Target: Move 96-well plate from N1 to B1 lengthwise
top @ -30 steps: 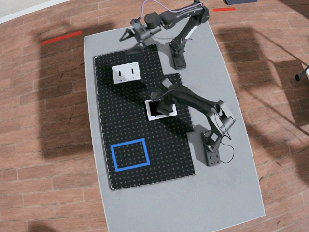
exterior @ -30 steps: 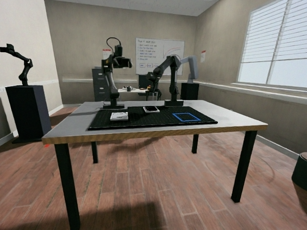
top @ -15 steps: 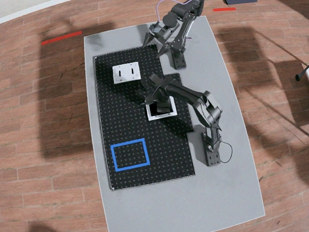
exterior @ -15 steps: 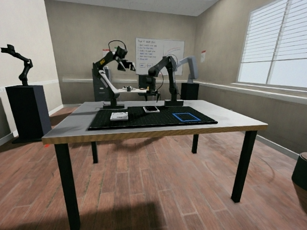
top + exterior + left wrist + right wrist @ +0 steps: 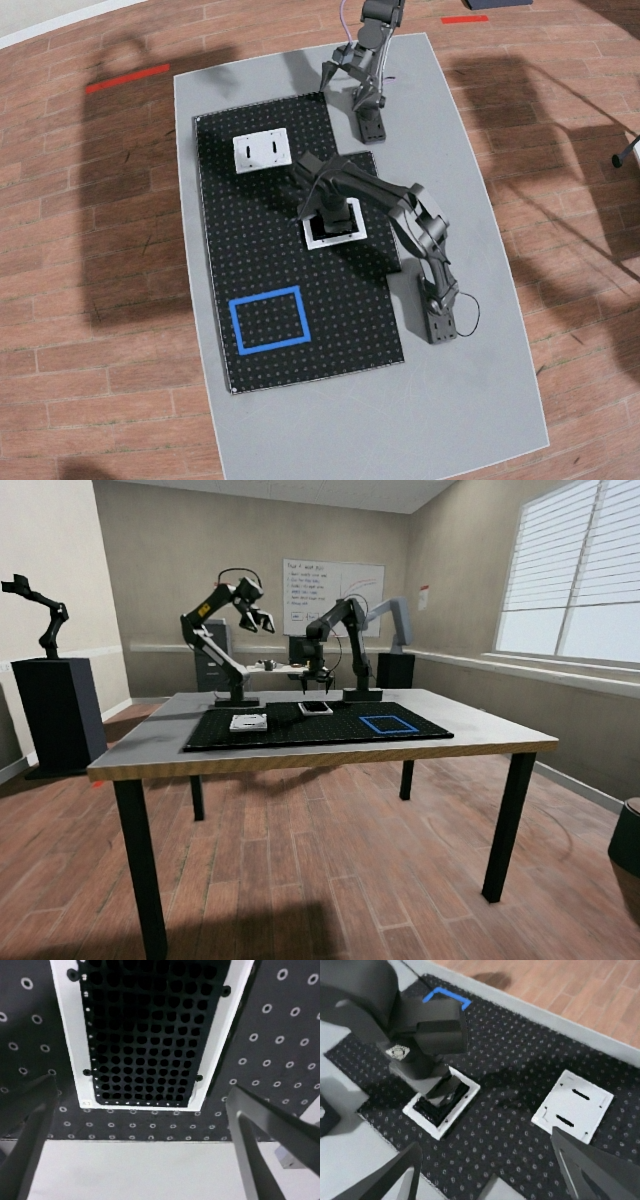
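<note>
Right now my left hand is 6 cm above the black 96-well plate.
</note>
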